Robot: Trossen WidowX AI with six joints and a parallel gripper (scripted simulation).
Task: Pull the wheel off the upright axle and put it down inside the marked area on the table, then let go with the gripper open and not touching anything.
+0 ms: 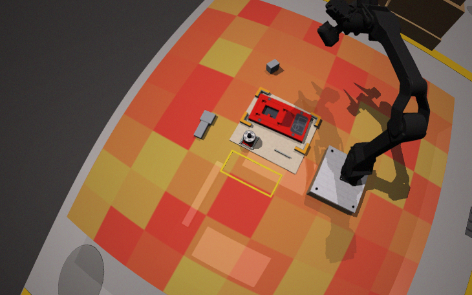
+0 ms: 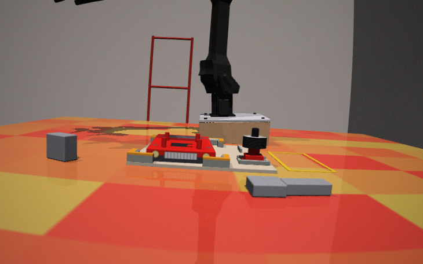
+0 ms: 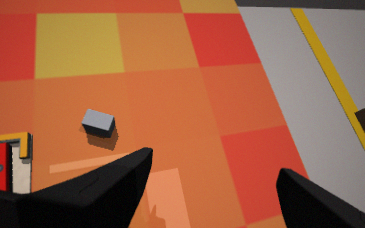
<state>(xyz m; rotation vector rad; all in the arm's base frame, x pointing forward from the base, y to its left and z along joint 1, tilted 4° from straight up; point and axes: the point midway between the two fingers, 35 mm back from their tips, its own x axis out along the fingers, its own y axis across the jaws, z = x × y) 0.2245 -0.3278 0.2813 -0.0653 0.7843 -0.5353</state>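
Now: gripper tip 370 mm to the right of the wheel, 250 mm above it and 110 mm short of it. The rest, counted from my gripper tip: grey hub (370 mm to the left, 250 mm below, 110 mm ahead).
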